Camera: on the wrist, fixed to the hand. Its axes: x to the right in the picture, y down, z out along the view.
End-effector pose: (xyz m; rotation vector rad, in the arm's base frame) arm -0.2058 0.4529 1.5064 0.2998 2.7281 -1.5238
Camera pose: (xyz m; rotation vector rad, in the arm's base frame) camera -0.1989 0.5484 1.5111 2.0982 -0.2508 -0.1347
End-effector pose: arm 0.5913 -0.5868 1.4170 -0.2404 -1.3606 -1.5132
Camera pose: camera 0.6616 -0.6516 1.4230 -1.2521 0.1123 1.2250
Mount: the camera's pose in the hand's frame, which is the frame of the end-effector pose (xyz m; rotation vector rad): 0.0085 0.0459 -0.0837 0.1630 -0.0371 3.0965
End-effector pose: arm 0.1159 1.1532 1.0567 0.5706 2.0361 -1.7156
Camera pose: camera 0.1301 1.2433 1.0274 1.6985 -0.5171 0.3546
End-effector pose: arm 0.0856 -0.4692 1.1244 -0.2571 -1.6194 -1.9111
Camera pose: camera 0.1243 -0.5538 1.1472 -1.3360 0.0948 0.7167
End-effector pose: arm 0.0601 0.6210 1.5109 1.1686 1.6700 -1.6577
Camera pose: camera 0.1121 0.6987 1.4899 1.4576 -1.0484 0.4733
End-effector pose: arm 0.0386 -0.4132 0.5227 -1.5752 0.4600 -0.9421
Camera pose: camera -0.0118 -0.4832 0.4809 0.5163 1.6049 1.4159
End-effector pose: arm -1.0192 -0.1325 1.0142 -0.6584 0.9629 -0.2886
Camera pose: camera -1.0867 -0.1339 0.9462 1.3826 0.8546 2.2699
